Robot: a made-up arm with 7 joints.
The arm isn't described. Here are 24 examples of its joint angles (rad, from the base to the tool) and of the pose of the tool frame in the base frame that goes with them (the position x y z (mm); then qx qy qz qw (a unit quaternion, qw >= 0)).
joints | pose
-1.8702 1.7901 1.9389 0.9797 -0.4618 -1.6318 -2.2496 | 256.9 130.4 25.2 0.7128 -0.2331 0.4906 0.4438
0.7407 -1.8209 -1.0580 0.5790 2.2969 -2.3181 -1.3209 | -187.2 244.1 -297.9 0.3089 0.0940 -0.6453 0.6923
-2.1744 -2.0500 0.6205 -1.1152 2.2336 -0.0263 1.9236 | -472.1 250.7 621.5 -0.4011 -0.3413 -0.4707 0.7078
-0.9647 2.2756 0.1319 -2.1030 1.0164 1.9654 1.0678 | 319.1 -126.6 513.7 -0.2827 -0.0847 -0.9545 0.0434
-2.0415 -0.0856 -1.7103 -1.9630 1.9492 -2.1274 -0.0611 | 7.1 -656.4 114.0 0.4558 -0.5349 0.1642 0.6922
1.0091 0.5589 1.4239 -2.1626 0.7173 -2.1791 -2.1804 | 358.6 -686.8 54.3 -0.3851 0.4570 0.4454 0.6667
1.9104 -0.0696 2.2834 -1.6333 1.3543 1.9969 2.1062 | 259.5 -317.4 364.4 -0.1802 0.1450 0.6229 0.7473
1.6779 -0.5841 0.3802 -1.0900 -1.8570 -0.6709 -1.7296 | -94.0 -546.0 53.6 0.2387 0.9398 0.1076 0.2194
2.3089 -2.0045 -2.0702 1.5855 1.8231 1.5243 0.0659 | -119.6 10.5 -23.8 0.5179 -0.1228 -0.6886 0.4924
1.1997 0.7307 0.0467 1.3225 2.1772 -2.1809 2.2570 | 604.6 -584.0 -369.8 0.7011 -0.6784 0.1088 0.1906
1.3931 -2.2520 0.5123 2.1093 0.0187 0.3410 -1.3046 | -122.3 217.5 136.6 0.5404 0.7882 -0.2909 0.0450
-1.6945 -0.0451 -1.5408 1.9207 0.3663 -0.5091 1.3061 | -287.8 -854.4 98.7 0.5841 -0.6652 0.2700 0.3787
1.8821 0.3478 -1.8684 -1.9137 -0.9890 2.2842 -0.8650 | 366.6 -626.5 403.8 -0.5646 -0.4925 -0.0558 0.6600
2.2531 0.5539 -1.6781 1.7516 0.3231 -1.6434 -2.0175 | 346.4 -1040.3 127.3 -0.3558 -0.5672 0.0835 0.7380
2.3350 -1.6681 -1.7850 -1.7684 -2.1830 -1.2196 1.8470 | 134.8 191.3 -404.9 0.9003 0.1334 0.0938 0.4037
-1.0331 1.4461 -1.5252 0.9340 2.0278 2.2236 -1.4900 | 251.0 -782.0 422.8 -0.1539 -0.6943 0.3899 0.5850
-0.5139 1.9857 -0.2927 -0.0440 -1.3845 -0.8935 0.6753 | 375.7 -110.0 500.3 0.2851 -0.0410 0.9255 0.2461
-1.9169 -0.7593 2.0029 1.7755 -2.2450 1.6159 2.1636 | -221.9 -285.5 427.6 -0.3914 -0.1924 -0.1881 0.8800
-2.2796 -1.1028 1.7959 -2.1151 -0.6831 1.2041 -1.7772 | -16.8 -477.8 343.4 -0.2097 -0.8376 0.0549 0.5015
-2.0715 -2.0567 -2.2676 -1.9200 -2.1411 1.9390 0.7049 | 339.5 21.9 -90.2 0.1173 0.5113 0.0924 0.8464
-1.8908 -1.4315 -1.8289 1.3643 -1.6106 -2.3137 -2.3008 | -196.0 612.7 185.7 -0.1788 0.2611 -0.9417 0.1145
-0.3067 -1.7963 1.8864 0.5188 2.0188 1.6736 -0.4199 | -202.5 -7.5 460.3 -0.6428 -0.7322 -0.1985 0.1058
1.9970 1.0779 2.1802 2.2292 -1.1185 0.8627 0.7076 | 224.7 -513.8 13.8 0.8457 -0.1168 -0.0304 0.5199
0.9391 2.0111 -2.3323 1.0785 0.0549 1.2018 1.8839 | -141.3 -393.8 -155.6 -0.7415 0.6090 0.2093 0.1884
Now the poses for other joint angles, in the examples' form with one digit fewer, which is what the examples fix.
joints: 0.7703 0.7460 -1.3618 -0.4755 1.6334 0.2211 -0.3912
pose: -83 -995 486 0.060 -0.951 -0.208 0.222
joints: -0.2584 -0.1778 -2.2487 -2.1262 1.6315 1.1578 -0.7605
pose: -444 -142 746 0.206 -0.546 0.811 0.050
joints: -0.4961 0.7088 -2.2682 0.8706 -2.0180 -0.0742 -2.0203
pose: 170 -673 493 0.600 -0.743 -0.294 0.020
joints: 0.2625 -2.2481 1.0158 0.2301 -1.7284 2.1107 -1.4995
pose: 522 -53 91 0.662 -0.449 0.079 0.595
